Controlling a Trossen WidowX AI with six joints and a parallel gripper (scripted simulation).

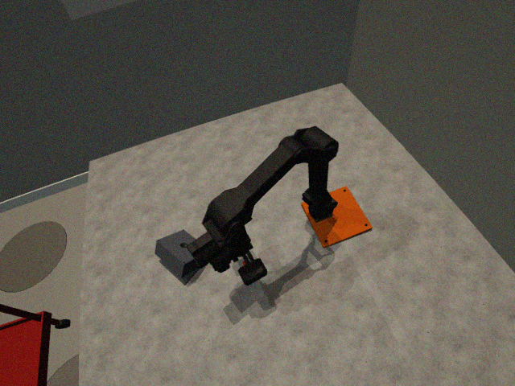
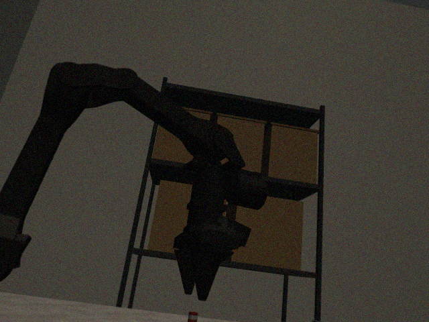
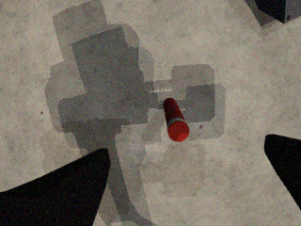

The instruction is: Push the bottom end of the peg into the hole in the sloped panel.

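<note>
Right now my gripper tip is 4 cm above the red round peg. Round my gripper tip: grey sloped panel (18 cm ahead, 12 cm to the right, 6 cm below).
</note>
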